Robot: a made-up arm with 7 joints. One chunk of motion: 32 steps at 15 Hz.
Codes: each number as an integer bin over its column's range. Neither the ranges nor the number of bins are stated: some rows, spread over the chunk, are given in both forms.
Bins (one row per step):
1: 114 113 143 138 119 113 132
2: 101 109 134 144 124 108 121
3: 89 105 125 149 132 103 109
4: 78 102 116 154 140 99 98
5: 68 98 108 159 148 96 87
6: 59 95 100 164 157 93 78
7: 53 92 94 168 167 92 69
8: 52 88 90 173 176 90 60
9: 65 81 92 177 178 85 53
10: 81 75 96 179 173 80 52
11: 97 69 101 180 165 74 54
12: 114 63 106 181 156 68 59
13: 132 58 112 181 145 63 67
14: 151 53 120 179 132 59 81
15: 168 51 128 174 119 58 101
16: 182 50 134 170 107 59 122
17: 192 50 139 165 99 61 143
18: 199 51 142 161 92 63 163
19: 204 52 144 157 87 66 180
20: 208 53 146 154 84 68 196
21: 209 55 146 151 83 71 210
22: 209 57 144 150 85 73 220
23: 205 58 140 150 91 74 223
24: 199 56 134 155 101 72 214
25: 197 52 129 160 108 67 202
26: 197 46 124 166 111 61 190
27: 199 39 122 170 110 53 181
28: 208 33 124 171 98 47 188
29: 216 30 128 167 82 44 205
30: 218 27 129 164 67 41 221
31: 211 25 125 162 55 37 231
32: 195 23 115 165 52 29 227
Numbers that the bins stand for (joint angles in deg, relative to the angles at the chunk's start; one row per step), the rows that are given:
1: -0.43 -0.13 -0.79 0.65 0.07 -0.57 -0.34
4: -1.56 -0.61 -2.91 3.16 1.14 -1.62 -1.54
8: -2.38 -1.21 -4.95 6.14 2.99 -2.29 -2.89
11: -0.96 -2.04 -4.09 7.24 2.42 -3.48 -3.10
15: 1.28 -2.82 -1.97 6.30 0.07 -4.68 -1.44
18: 2.25 -2.82 -0.86 4.26 -1.31 -4.31 0.76
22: 2.57 -2.56 -0.71 2.53 -1.67 -3.56 2.79
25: 2.19 -2.77 -1.89 4.10 -0.49 -4.01 2.15
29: 2.79 -3.73 -1.97 5.20 -1.82 -5.72 2.26
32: 2.13 -4.03 -2.99 4.89 -3.36 -6.84 3.04
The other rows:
2: -0.84 -0.30 -1.49 1.59 0.33 -0.95 -0.73
3: -1.21 -0.48 -2.20 2.38 0.74 -1.32 -1.15
5: -1.88 -0.78 -3.54 3.95 1.55 -1.84 -1.93
6: -2.16 -0.91 -4.17 4.73 2.01 -2.07 -2.25
7: -2.35 -1.04 -4.64 5.36 2.53 -2.14 -2.57
9: -1.97 -1.52 -4.80 6.77 3.09 -2.66 -3.14
10: -1.47 -1.78 -4.48 7.09 2.83 -3.04 -3.17
12: -0.43 -2.30 -3.70 7.40 1.96 -3.93 -2.93
13: 0.14 -2.51 -3.22 7.40 1.40 -4.31 -2.64
14: 0.74 -2.73 -2.59 7.09 0.74 -4.60 -2.15
16: 1.72 -2.86 -1.49 5.67 -0.54 -4.60 -0.69
17: 2.03 -2.86 -1.10 4.89 -0.95 -4.46 0.06
19: 2.41 -2.77 -0.71 3.63 -1.57 -4.08 1.37
20: 2.54 -2.73 -0.55 3.16 -1.72 -3.93 1.94
21: 2.57 -2.64 -0.55 2.69 -1.77 -3.71 2.43
23: 2.44 -2.51 -1.02 2.53 -1.36 -3.48 2.89
24: 2.25 -2.60 -1.49 3.32 -0.85 -3.63 2.57
26: 2.19 -3.03 -2.28 5.05 -0.34 -4.46 1.72
27: 2.25 -3.34 -2.44 5.67 -0.39 -5.05 1.40
28: 2.54 -3.60 -2.28 5.83 -1.00 -5.50 1.65
30: 2.85 -3.86 -1.89 4.73 -2.59 -5.95 2.82
31: 2.63 -3.95 -2.20 4.42 -3.21 -6.25 3.18

